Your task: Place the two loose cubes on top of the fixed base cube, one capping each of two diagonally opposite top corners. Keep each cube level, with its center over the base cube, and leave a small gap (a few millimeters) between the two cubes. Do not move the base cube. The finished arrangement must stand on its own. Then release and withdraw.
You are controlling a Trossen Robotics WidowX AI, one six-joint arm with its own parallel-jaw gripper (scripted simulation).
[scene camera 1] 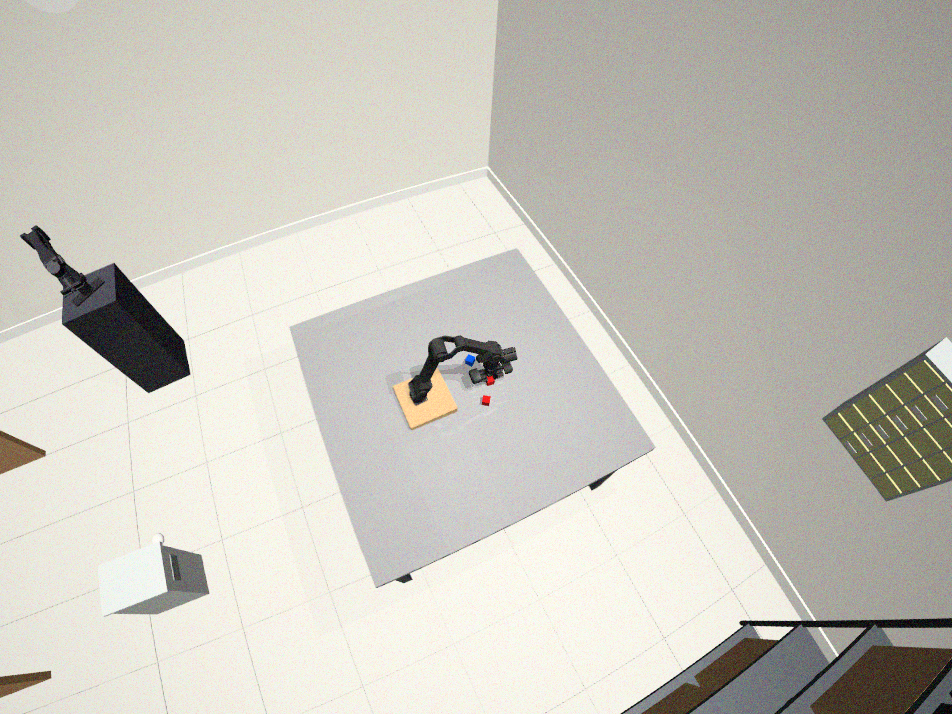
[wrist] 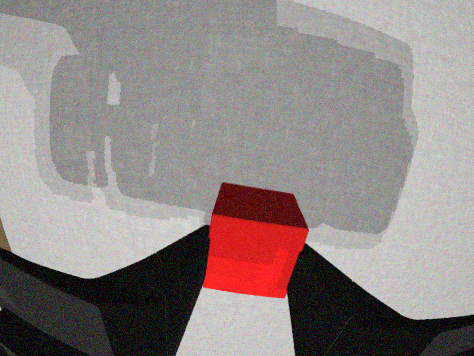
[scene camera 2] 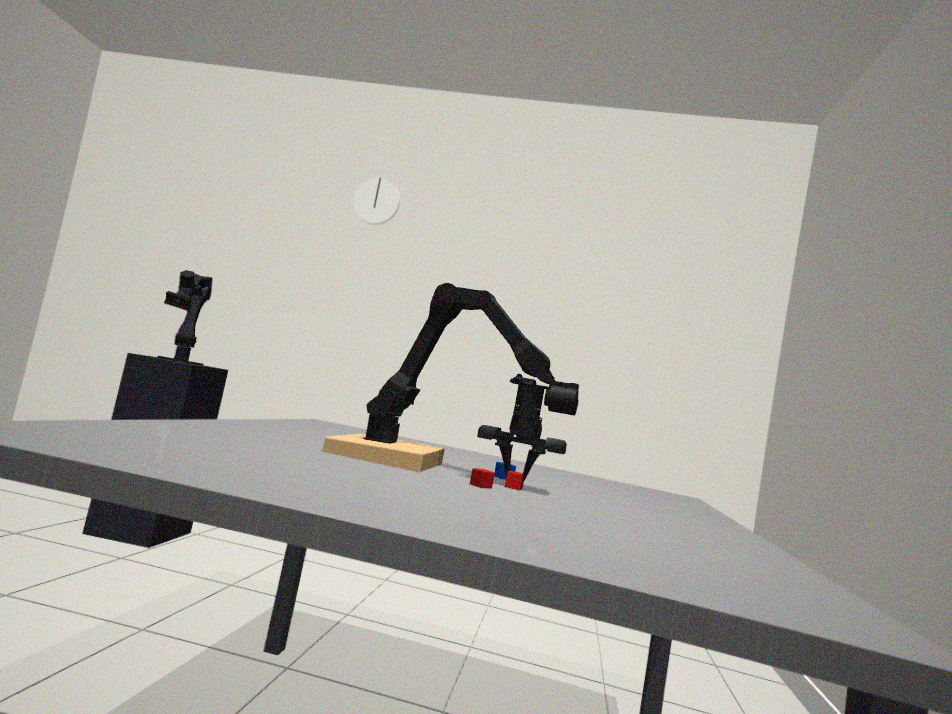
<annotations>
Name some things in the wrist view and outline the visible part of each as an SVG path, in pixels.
My gripper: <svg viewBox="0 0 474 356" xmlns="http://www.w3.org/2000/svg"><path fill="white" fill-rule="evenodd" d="M304 243L302 251L297 255L296 265L293 267L286 290L296 350L294 355L474 356L474 315L454 318L450 316L443 319L406 318L394 311L394 308L382 303L382 300L367 293L316 250L310 249L308 243ZM210 225L198 227L193 233L141 261L122 267L115 273L112 271L111 274L93 279L64 274L63 271L36 265L35 262L29 262L11 251L0 249L0 356L176 356L190 315L201 293L202 283L205 281Z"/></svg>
A red cube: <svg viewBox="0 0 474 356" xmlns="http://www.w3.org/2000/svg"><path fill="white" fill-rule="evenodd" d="M222 182L216 206L214 206L212 221L210 221L208 269L206 269L206 277L204 283L202 283L202 289L232 291L232 293L268 296L268 298L274 296L274 298L285 299L290 275L292 275L293 267L296 265L297 255L302 251L306 235L308 235L309 226L306 225L305 219L302 217L300 205L298 205L293 194Z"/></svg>
</annotations>
